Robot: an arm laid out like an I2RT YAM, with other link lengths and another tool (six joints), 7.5 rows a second.
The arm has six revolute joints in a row. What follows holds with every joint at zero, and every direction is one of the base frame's.
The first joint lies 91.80 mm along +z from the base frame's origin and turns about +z.
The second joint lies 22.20 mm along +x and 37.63 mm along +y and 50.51 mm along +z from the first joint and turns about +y.
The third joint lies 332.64 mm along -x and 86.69 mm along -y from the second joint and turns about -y.
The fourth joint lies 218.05 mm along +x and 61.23 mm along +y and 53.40 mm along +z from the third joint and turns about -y.
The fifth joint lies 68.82 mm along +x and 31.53 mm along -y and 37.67 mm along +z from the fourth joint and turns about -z.
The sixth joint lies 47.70 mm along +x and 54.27 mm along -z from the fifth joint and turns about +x.
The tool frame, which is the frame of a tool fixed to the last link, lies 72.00 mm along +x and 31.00 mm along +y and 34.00 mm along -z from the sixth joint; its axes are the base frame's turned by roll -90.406, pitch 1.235 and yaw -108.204 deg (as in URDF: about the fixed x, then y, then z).
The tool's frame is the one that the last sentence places.
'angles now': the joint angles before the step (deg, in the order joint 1, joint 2, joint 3, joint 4, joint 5, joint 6). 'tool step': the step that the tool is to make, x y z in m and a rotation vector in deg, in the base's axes. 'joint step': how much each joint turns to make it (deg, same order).
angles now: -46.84 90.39 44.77 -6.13 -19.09 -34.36
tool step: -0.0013 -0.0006 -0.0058 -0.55 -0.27 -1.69
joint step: 0.00 0.03 -1.96 2.97 1.20 1.27
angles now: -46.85 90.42 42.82 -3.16 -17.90 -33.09
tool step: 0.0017 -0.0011 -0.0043 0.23 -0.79 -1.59
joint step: 0.01 0.49 -1.24 2.64 0.46 1.78
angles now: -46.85 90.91 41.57 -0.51 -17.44 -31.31
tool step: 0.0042 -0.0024 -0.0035 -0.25 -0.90 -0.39
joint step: 0.17 0.88 -0.66 2.57 0.00 0.77
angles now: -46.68 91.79 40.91 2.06 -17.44 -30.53
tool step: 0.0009 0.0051 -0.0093 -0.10 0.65 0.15
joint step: 1.21 0.74 -1.97 2.47 1.10 0.47
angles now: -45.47 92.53 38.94 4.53 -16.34 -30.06
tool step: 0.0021 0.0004 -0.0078 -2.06 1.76 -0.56
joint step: 1.80 0.82 -1.18 2.20 3.59 0.00
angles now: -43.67 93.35 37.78 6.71 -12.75 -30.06
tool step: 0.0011 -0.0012 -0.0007 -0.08 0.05 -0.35
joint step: 0.08 0.31 0.11 0.28 0.35 0.27
